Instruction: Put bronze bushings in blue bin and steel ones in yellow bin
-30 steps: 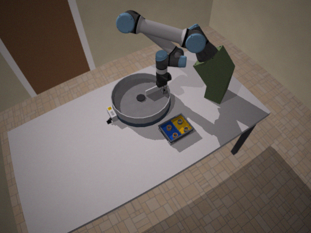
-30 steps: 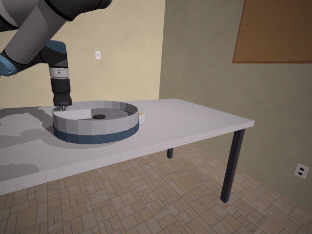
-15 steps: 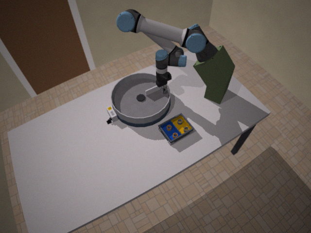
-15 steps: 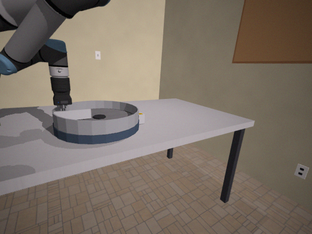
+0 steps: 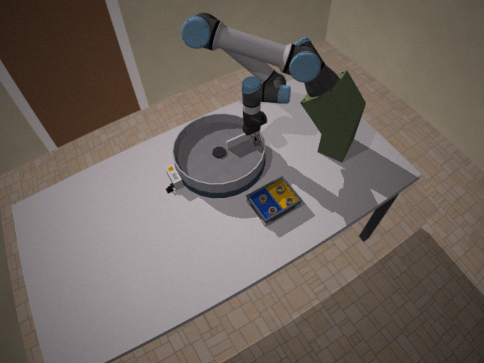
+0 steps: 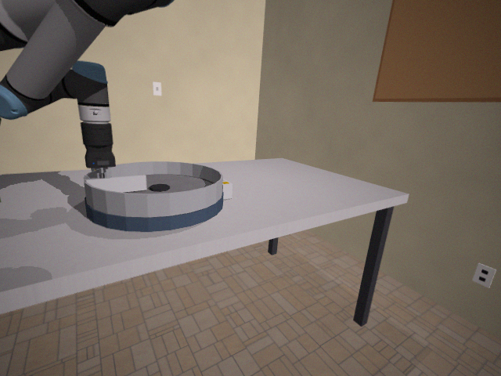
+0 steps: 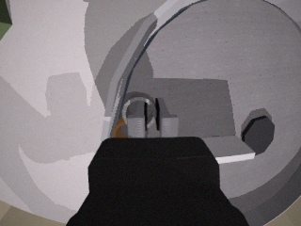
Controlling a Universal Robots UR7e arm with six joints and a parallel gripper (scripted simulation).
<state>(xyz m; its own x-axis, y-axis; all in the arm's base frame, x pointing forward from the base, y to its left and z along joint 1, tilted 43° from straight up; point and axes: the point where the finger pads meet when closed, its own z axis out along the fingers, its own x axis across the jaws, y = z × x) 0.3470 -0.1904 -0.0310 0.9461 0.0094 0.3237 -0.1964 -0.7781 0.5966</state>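
My hand is 14 cm short of the blue bin, 26 cm to the right of it and 6 cm above it. The rest, counted from my hand: grey turntable: 15 cm ahead, 8 cm to the right, 4 cm below.
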